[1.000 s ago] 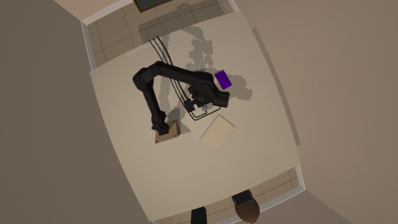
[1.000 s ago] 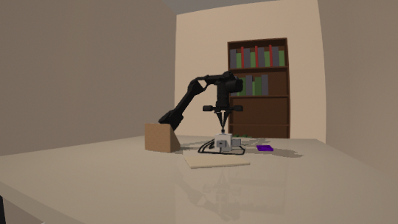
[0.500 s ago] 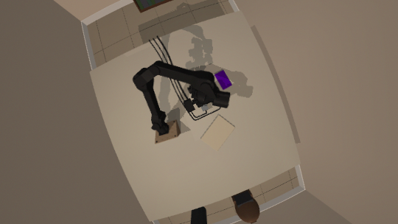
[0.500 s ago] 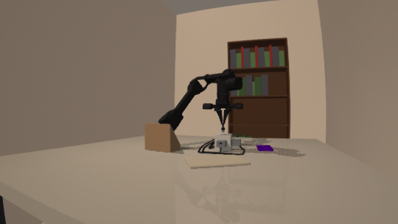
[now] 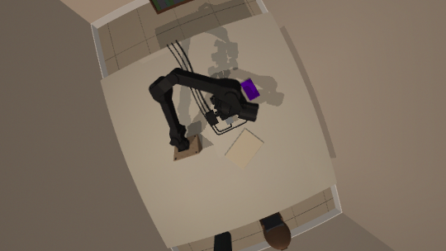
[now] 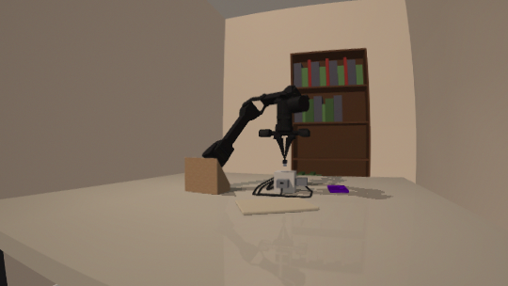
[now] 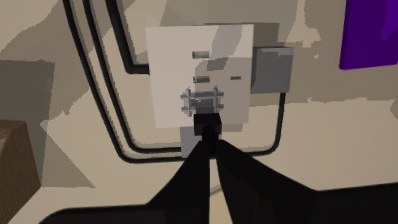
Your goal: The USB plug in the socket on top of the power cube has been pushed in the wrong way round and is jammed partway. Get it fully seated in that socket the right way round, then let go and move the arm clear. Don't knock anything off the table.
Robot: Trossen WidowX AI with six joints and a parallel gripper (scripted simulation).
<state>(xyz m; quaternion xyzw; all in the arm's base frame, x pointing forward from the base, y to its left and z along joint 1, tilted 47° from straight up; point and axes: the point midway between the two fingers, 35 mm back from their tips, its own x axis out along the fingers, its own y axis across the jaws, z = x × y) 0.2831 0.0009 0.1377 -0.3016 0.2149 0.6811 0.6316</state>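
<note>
My gripper tip is 2 cm above the black USB plug. Also, from my gripper tip: beige pad (4 cm ahead, 23 cm to the right, 13 cm below); then purple block (19 cm ahead, 11 cm to the left, 13 cm below).
</note>
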